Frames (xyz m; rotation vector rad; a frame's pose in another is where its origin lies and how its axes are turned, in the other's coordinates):
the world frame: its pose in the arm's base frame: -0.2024 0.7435 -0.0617 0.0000 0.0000 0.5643
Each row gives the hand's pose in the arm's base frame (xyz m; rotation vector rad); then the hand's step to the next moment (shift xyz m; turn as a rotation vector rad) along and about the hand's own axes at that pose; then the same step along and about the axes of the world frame.
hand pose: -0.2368 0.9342 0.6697 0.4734 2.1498 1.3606
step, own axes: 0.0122 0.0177 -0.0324 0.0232 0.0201 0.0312
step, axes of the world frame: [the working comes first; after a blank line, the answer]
step, axes of the arm's base frame: -0.0295 -0.0087 0.0238 0.0010 0.0437 0.0016

-0.0296 0.0084 0.0238 0.0242 0.0364 0.0016
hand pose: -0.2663 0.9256 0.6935 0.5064 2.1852 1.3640
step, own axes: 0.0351 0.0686 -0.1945 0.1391 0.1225 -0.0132
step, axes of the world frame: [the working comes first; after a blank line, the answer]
step, axes of the arm's base frame: -0.1415 -0.0900 0.1251 -0.1138 0.1202 0.0844

-0.1677 -0.0004 0.1251 -0.0319 0.1624 0.0844
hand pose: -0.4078 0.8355 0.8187 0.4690 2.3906 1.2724
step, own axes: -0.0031 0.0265 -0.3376 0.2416 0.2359 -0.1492
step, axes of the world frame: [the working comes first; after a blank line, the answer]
step, axes of the arm's base frame: -0.1582 -0.2268 0.1955 -0.2565 0.1314 0.2307

-0.2550 -0.1070 0.1955 -0.1464 0.2482 0.2307
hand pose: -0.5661 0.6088 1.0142 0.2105 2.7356 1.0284
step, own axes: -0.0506 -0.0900 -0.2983 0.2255 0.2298 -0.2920
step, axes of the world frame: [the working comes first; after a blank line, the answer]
step, axes of the arm's base frame: -0.0297 -0.2664 0.1667 -0.2764 0.0332 0.3338

-0.1676 -0.2092 0.1667 -0.2158 0.1759 0.3338
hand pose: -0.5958 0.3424 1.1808 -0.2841 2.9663 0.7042
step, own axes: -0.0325 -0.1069 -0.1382 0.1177 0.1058 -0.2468
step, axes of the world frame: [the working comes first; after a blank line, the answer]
step, axes of the arm's base frame: 0.0482 -0.1510 0.0803 -0.1447 -0.0378 0.2522

-0.0400 -0.1534 0.0803 -0.1425 0.0455 0.2522
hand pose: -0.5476 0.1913 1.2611 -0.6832 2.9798 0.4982
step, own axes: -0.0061 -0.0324 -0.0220 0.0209 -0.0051 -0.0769
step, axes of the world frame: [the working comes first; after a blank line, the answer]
step, axes of the arm's base frame: 0.0201 -0.0320 0.0118 -0.0145 -0.0376 0.0690

-0.0002 -0.0378 0.0118 -0.0323 -0.0240 0.0690
